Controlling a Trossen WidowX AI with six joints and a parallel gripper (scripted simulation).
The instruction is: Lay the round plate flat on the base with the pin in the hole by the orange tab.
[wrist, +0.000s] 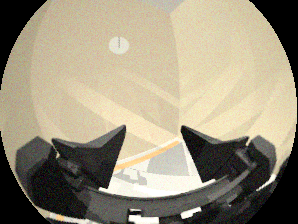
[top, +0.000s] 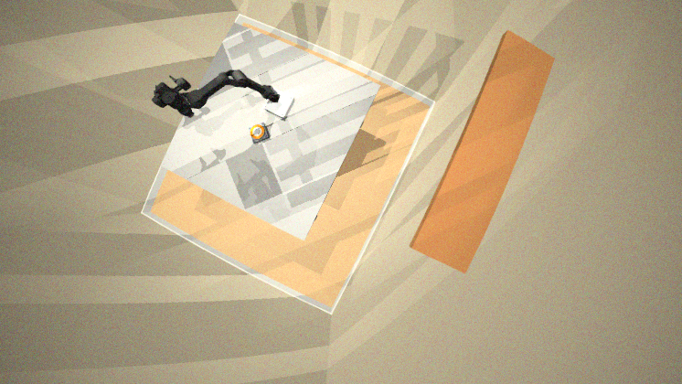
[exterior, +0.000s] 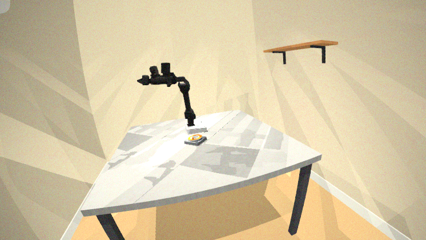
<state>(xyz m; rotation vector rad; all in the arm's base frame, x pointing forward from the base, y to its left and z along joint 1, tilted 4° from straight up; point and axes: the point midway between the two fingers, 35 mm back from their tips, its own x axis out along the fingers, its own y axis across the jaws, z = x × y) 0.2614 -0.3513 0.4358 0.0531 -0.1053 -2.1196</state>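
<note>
Right now my gripper tip is 30 mm short of the round plate, 300 mm to the right of it and 460 mm above it. The rest, counted from my gripper tip: grey square base (20 mm ahead, 320 mm to the left, 470 mm below).
</note>
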